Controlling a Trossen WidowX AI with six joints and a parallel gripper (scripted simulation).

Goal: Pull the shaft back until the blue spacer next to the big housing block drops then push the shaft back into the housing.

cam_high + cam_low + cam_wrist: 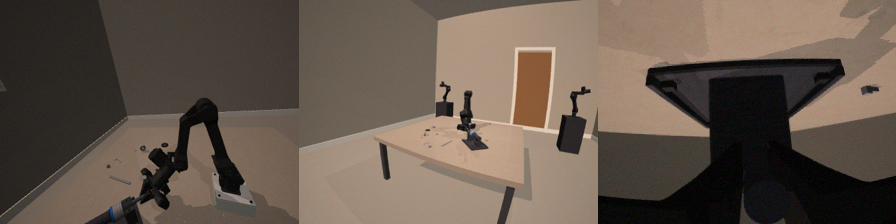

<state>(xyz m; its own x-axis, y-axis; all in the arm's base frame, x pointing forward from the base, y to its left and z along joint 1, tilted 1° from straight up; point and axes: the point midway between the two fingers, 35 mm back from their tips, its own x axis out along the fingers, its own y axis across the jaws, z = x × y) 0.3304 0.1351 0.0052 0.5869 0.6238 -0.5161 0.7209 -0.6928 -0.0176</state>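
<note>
Now: the shaft 2 cm ahead of my gripper tip, 2 cm to the left of it and 2 cm above it. The rest, counted from my gripper tip: pale grey spacer 6 cm ahead, 6 cm to the left, 2 cm above; then flat grey strip 21 cm ahead, 11 cm to the right, 6 cm below; then blue spacer 8 cm ahead, 8 cm to the left, 2 cm above.
</note>
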